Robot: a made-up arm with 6 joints.
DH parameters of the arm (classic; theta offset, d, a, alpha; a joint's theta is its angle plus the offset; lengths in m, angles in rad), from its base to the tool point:
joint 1: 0 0.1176 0.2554 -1.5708
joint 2: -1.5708 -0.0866 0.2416 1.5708
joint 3: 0 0.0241 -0.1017 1.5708
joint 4: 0 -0.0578 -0.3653 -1.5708
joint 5: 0 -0.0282 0.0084 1.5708
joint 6: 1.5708 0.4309 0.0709 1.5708
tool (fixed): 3.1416 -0.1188 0 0
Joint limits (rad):
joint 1: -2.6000..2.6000
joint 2: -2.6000..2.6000
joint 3: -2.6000..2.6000
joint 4: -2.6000..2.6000
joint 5: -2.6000..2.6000
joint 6: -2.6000..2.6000
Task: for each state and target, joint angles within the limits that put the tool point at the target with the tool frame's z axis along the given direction. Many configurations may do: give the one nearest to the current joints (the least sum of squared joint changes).
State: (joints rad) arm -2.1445 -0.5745 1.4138 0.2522 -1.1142 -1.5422
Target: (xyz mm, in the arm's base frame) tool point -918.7 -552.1 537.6 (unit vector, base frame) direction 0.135 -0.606 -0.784
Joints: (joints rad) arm -1.7537 0.1019 1.6655 0.6089 -1.4052 -2.3535
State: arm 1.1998 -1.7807 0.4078 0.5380 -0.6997 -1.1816
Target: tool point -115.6 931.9 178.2 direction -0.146 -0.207 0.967
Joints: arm 2.0873 -1.3887 0.2587 0.3453 -1.5416 -1.7211
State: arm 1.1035 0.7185 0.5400 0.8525 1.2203 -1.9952
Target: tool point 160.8 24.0 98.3 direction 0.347 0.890 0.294
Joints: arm 0.5470 0.5731 1.0118 0.9793 1.8482 -1.8351
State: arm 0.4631 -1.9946 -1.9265 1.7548 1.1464 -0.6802
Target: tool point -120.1 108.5 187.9 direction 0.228 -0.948 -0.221
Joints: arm 0.9082 -1.2629 -2.4778 1.8690 1.1987 -0.1811
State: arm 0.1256 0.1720 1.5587 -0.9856 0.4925 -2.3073
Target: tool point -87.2 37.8 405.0 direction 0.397 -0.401 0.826
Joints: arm 0.1123 -0.6070 2.4516 -0.7527 0.7079 -1.5144
